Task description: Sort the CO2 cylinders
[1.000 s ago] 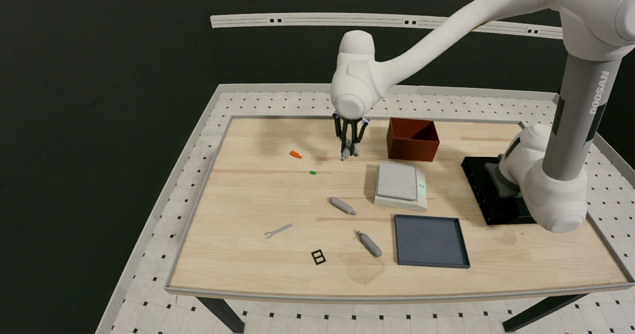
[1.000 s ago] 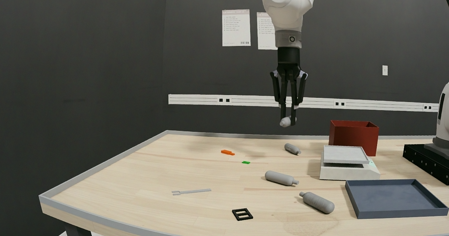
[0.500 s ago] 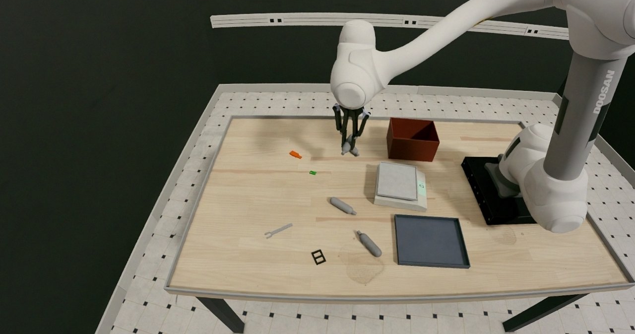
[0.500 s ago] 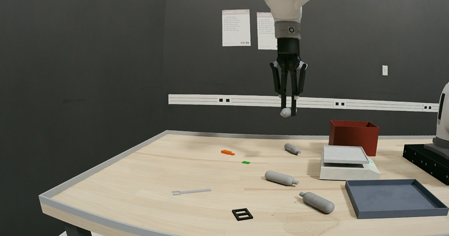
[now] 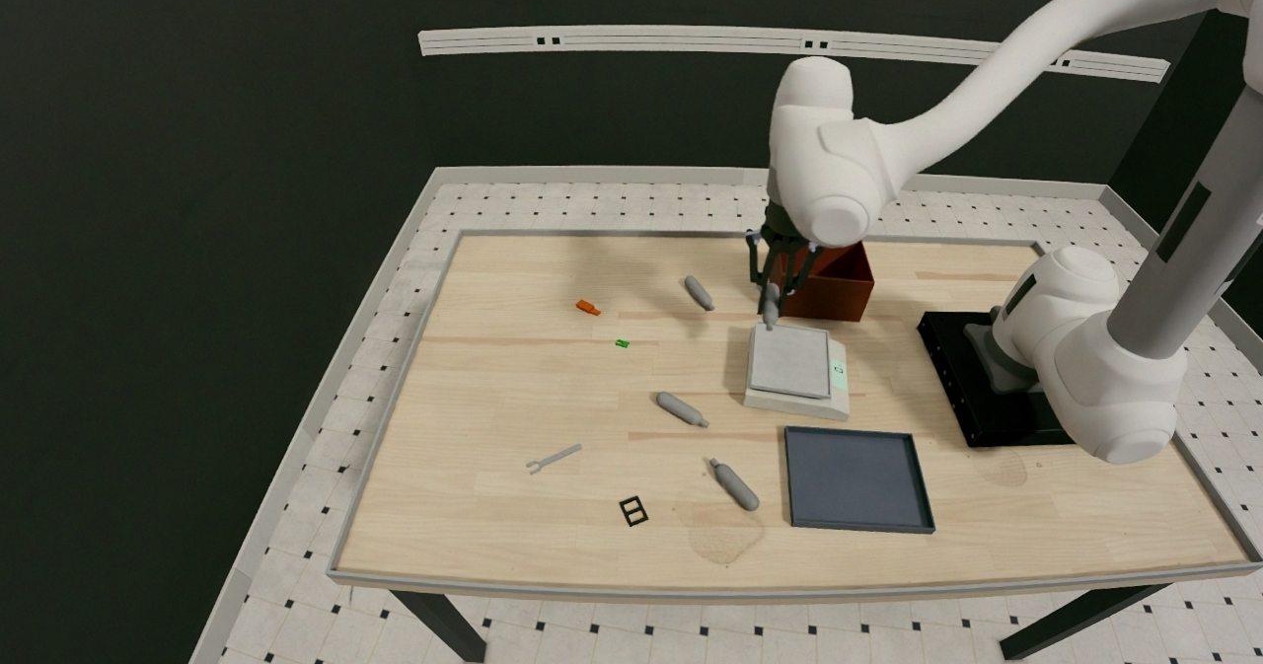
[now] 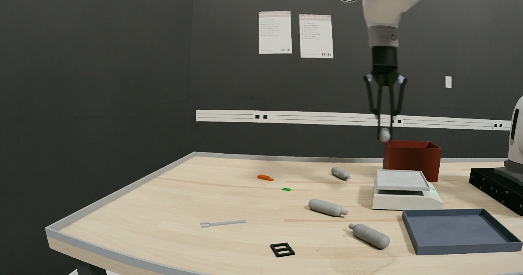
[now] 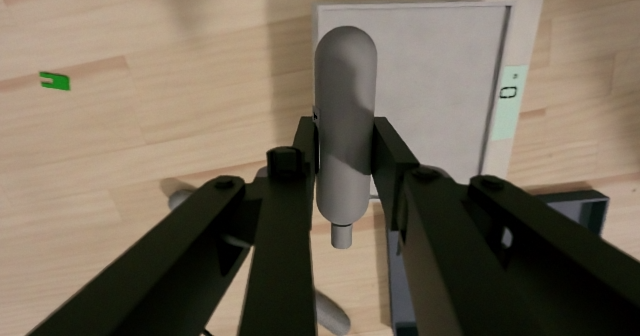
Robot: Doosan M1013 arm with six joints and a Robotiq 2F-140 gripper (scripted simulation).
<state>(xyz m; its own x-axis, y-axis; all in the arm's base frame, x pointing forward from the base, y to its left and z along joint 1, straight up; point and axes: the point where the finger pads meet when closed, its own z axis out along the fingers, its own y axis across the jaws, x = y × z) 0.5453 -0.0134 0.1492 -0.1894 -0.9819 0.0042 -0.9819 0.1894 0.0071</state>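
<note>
My gripper is now 15 cm above the grey scale platform, 6 cm past it and 2 cm to the right of it. Also, from my hand: red scrap bin (22 cm to the right, 17 cm below, 16 cm behind); green piece (28 cm ahead, 20 cm below, 6 cm to the right); white scale (17 cm below, 7 cm behind, 2 cm to the left).
</note>
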